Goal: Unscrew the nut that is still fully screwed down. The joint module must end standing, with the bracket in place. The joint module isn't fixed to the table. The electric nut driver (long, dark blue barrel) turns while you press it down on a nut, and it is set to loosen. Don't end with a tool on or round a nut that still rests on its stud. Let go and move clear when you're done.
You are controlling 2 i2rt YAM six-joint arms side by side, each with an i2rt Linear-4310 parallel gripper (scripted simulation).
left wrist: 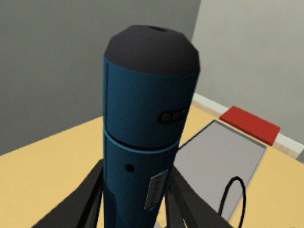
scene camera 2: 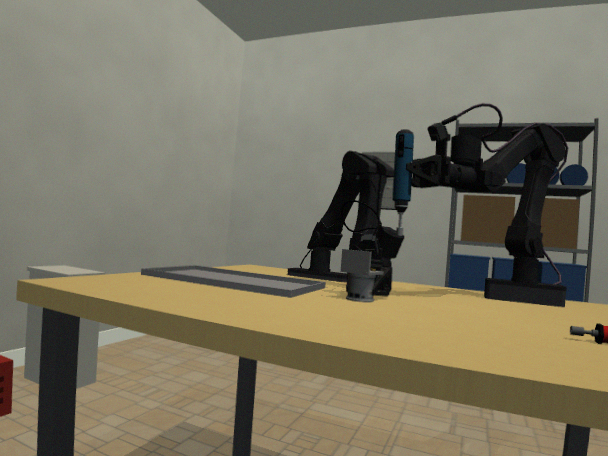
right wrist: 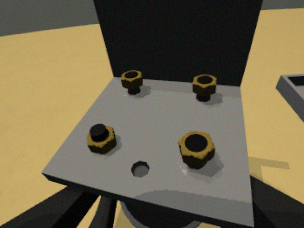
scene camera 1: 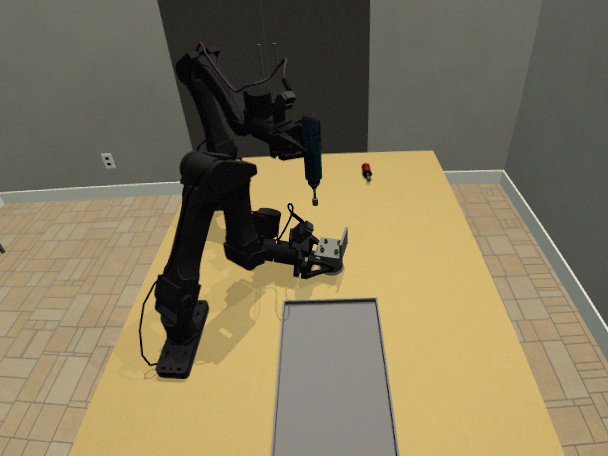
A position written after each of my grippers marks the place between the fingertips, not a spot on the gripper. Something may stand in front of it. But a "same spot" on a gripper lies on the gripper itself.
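Labels:
I can find my left gripper in scene camera 1 (pixel 314 150), in scene camera 2 and in the left wrist view, while in the right wrist view it is out of frame. On that gripper, (left wrist: pixel 86 198) and (scene camera 2: pixel 422 159) are the same spot. An electric nut driver is visible to me in scene camera 1, in scene camera 2 and in the left wrist view (pixel 150 73); in the right wrist view the driver is out of frame. For the driver, too, (scene camera 2: pixel 402 183) and (scene camera 1: pixel 321 164) are the same spot.

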